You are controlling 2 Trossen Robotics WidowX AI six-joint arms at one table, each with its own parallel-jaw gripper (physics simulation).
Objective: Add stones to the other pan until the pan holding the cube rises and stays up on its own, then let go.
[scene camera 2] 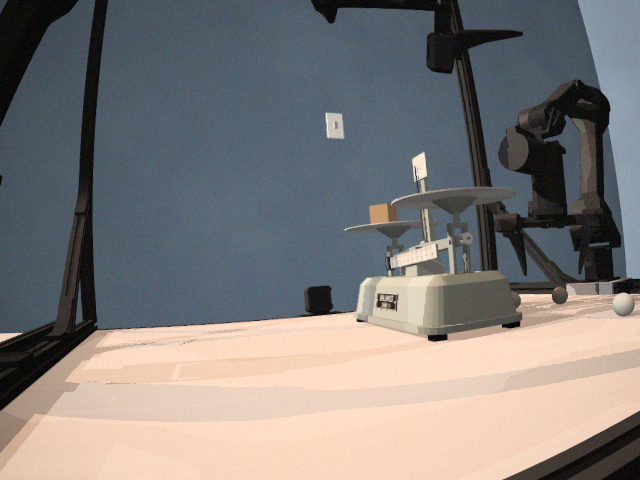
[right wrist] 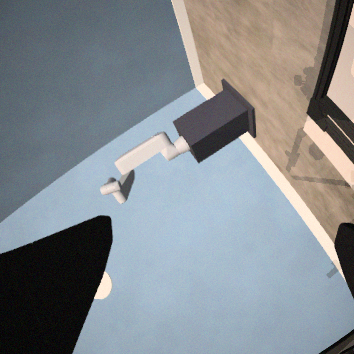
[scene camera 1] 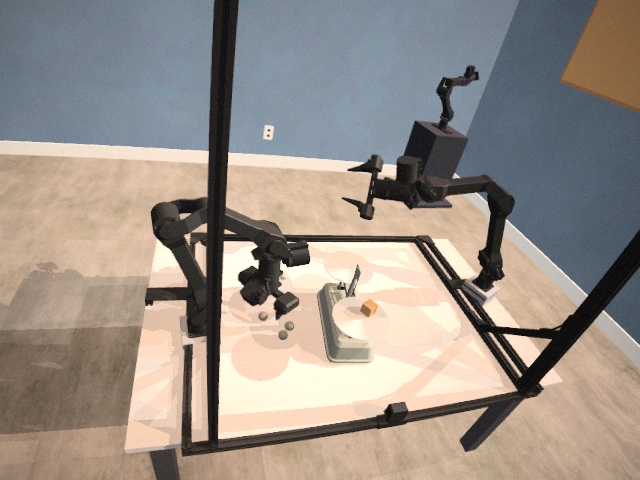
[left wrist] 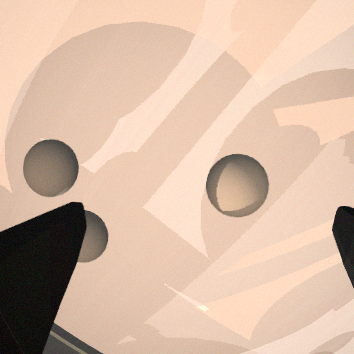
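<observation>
An orange cube sits on the lower pan of the balance scale. The other pan stands higher, with nothing seen above its rim. Grey stones lie on the table left of the scale. My left gripper is open above the table by them. In its wrist view, one stone lies between the finger lines, another by the left finger, and a third partly behind it. My right gripper is open, high up, holding nothing.
A pale stone lies near the right edge of scene camera 2. A black frame rims the table, with a tall post in front of the left arm. The scale's upright dial stands above its base.
</observation>
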